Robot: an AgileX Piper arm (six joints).
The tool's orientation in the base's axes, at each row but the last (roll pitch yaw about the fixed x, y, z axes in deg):
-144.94 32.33 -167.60
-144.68 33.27 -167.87
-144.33 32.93 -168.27
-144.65 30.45 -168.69
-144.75 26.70 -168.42
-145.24 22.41 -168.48
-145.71 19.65 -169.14
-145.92 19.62 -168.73
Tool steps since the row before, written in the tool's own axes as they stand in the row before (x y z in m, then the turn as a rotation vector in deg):
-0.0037 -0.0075 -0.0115 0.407 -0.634 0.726
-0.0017 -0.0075 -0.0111 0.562 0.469 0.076
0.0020 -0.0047 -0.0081 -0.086 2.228 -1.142
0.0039 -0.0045 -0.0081 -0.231 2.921 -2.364
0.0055 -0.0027 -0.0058 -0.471 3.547 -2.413
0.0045 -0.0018 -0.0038 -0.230 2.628 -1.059
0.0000 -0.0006 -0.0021 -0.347 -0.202 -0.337
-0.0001 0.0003 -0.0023 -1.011 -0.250 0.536
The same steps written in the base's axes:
-0.0042 -0.0004 0.0136 -0.015 -0.962 -0.412
-0.0059 -0.0010 0.0121 -0.352 0.271 -0.587
-0.0068 -0.0005 0.0067 -0.235 2.480 -0.265
-0.0081 -0.0006 0.0060 -0.659 3.693 0.322
-0.0078 -0.0004 0.0032 -0.415 4.293 0.143
-0.0058 -0.0005 0.0021 -0.109 2.797 -0.493
-0.0008 0.0005 0.0020 0.187 0.059 0.486
-0.0008 0.0014 0.0017 1.133 -0.292 0.053

